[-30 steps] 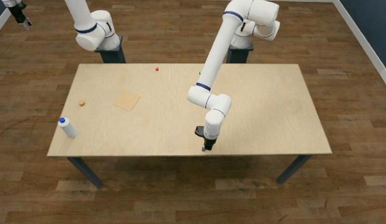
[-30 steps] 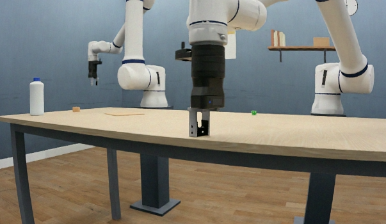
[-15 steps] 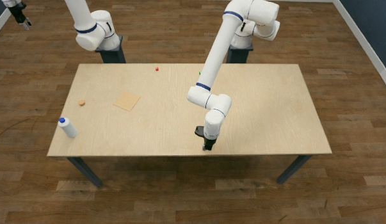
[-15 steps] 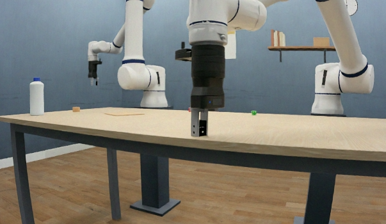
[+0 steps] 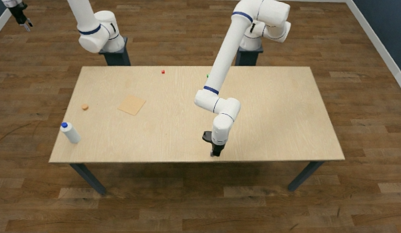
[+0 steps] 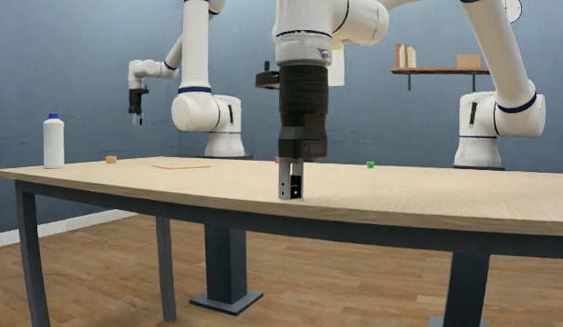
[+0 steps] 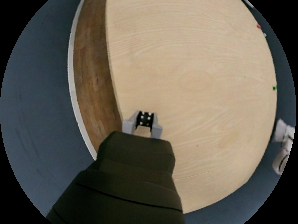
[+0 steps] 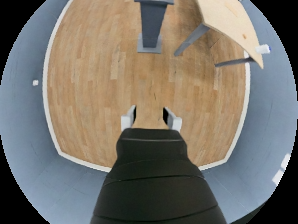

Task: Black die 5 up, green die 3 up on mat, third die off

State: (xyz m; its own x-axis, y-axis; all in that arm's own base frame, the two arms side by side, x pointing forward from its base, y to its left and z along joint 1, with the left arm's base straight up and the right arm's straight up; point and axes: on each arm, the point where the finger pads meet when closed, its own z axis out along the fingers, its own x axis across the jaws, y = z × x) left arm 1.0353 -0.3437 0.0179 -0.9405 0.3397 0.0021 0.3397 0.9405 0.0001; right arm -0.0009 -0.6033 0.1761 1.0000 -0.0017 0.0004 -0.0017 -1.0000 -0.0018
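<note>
My left hand is 380 mm past the tan mat, 530 mm to the left of it and 20 mm above it. The rest, counted from my left hand: black die: 10 mm below; then green die: 640 mm behind, 10 mm to the left, 10 mm below; then red die: 680 mm behind, 330 mm to the right, 10 mm below.
</note>
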